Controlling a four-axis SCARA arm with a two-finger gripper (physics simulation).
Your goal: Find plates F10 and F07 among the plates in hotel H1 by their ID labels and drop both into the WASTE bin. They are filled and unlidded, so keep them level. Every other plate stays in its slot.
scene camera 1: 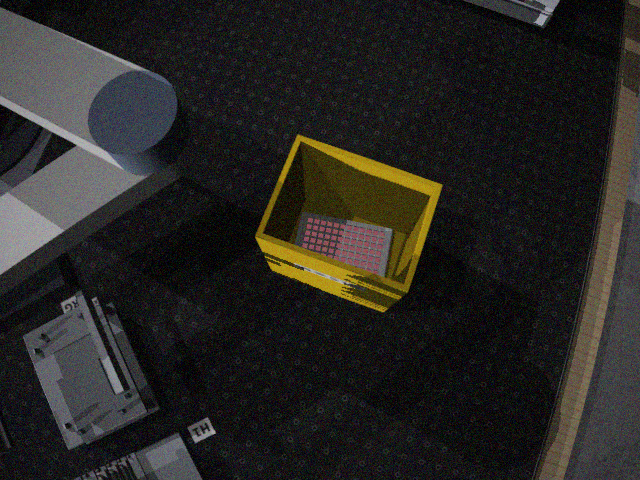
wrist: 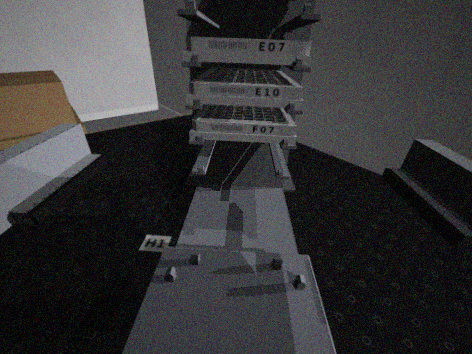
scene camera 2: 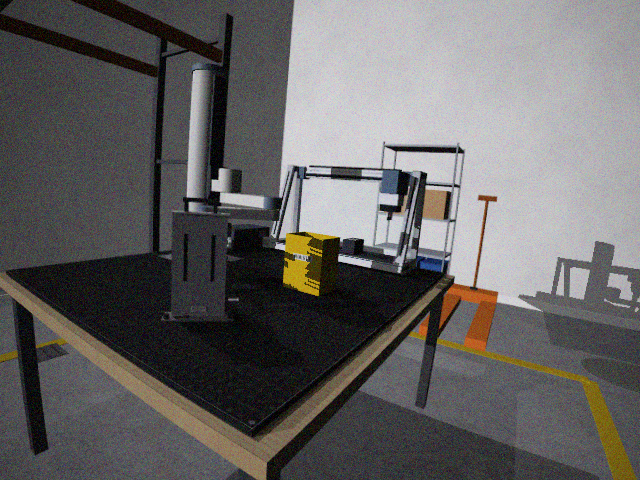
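Plate F07 sits level in the lowest visible loaded slot of hotel H1 in the wrist view. Plate E10 is directly above it and plate E07 above that. The rails over E07 hold no plate in the part that shows. No F10 label is visible. A plate with pink wells lies in the yellow WASTE bin; its label is hidden. My gripper is open and empty, its fingers wide apart, in front of and lower than F07.
A low grey stand with short pegs is beside the hotel, below the gripper, near an RG tag. The H1 tag lies by the hotel. A gantry frame stands behind the bin. The arm is at upper left.
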